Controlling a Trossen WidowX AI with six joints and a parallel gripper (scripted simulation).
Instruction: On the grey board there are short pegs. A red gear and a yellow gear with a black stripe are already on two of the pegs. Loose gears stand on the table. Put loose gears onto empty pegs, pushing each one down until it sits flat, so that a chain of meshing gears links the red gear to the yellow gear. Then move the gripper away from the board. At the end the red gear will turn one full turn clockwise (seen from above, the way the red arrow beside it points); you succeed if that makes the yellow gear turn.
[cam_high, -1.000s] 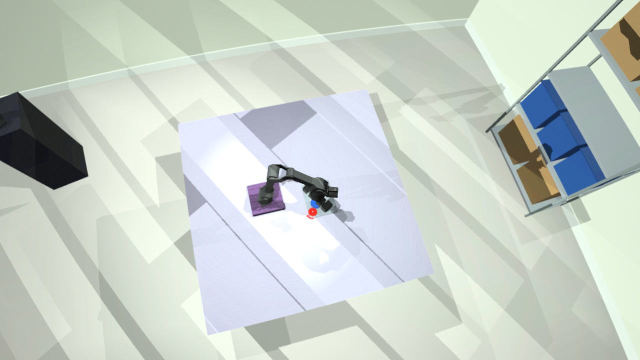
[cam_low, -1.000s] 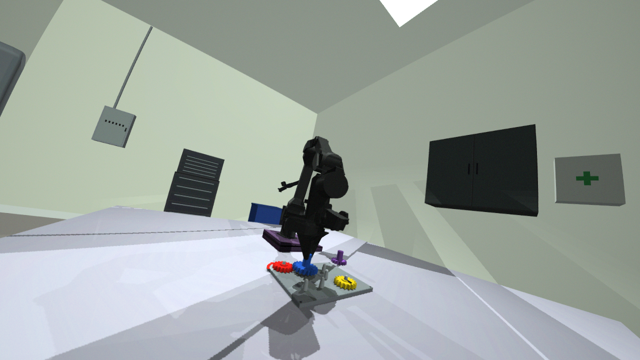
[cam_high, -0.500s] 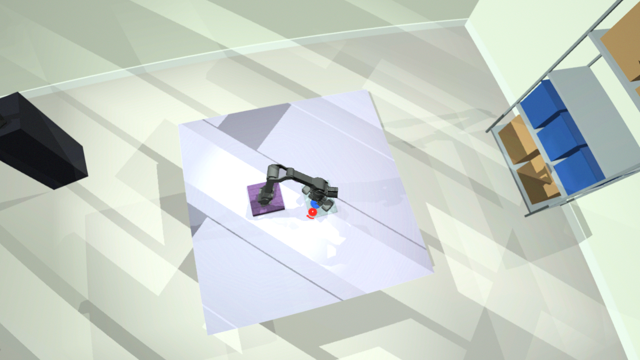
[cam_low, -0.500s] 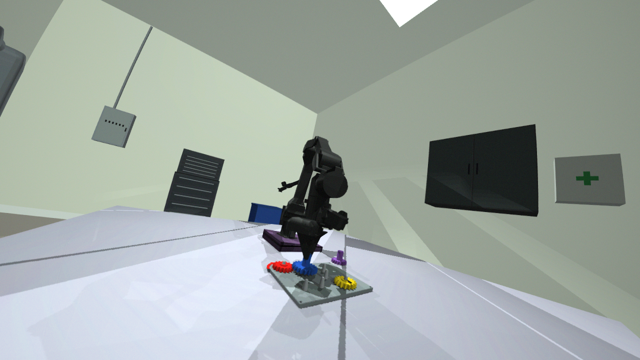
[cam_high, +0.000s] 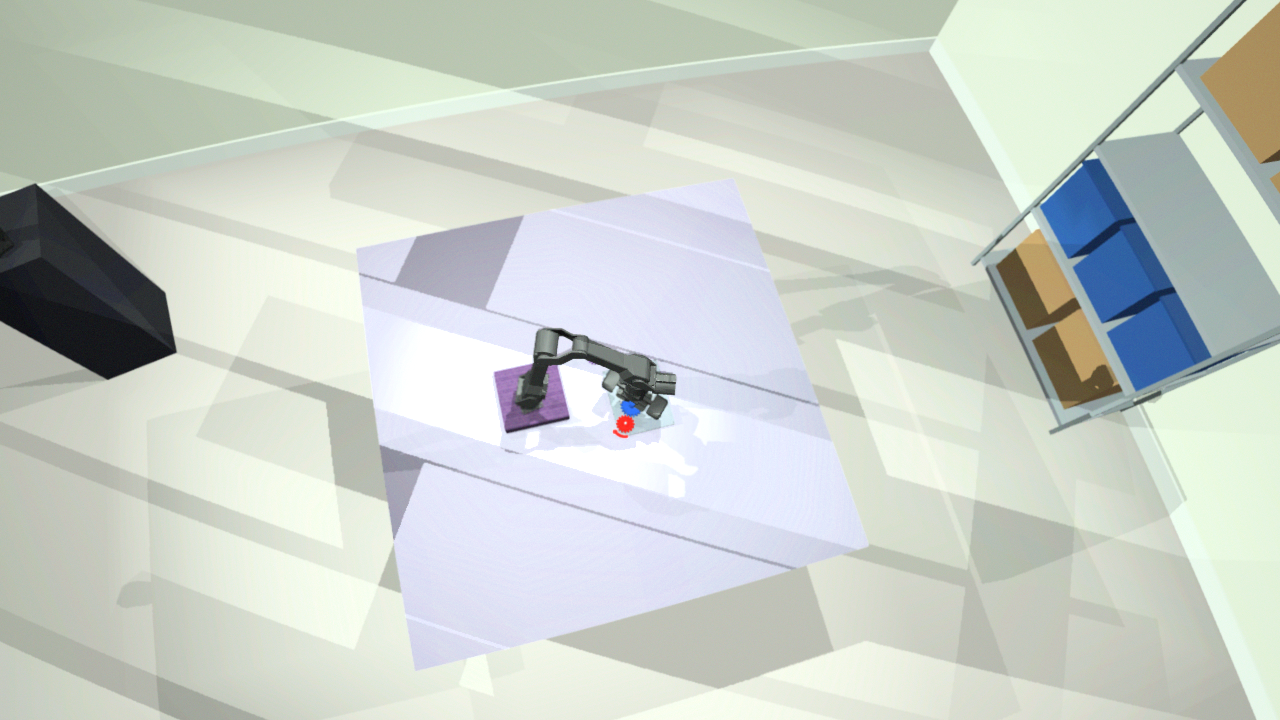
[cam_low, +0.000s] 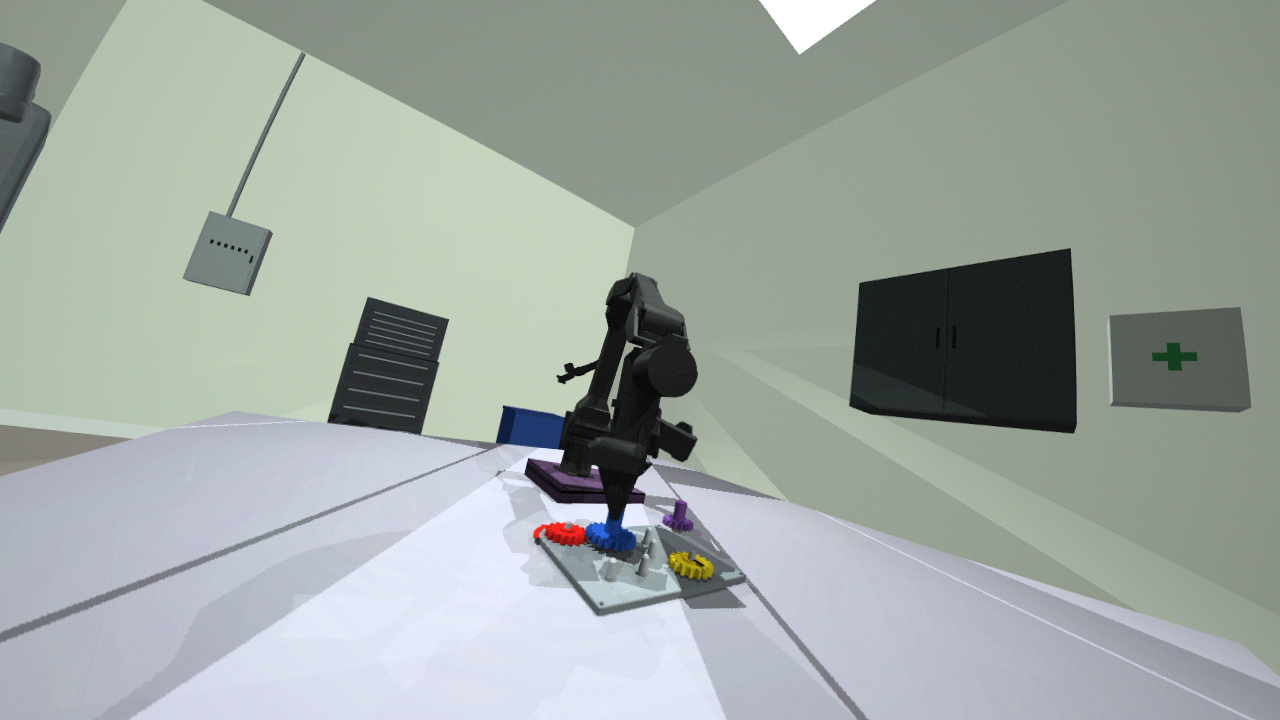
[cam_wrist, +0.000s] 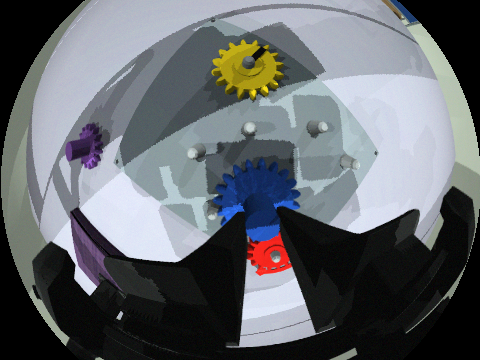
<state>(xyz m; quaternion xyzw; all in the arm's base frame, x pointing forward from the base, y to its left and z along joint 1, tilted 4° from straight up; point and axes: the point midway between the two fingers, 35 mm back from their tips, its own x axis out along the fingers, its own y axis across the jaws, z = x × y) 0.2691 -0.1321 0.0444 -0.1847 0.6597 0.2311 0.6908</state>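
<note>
The blue gear is 1 cm below my gripper tip. Also, from my gripper tip: yellow gear 9 cm ahead, 5 cm to the left, 3 cm below; then red gear 4 cm behind, 4 cm to the right, 3 cm below; then red arrow 7 cm behind, 6 cm to the right, 4 cm below.
</note>
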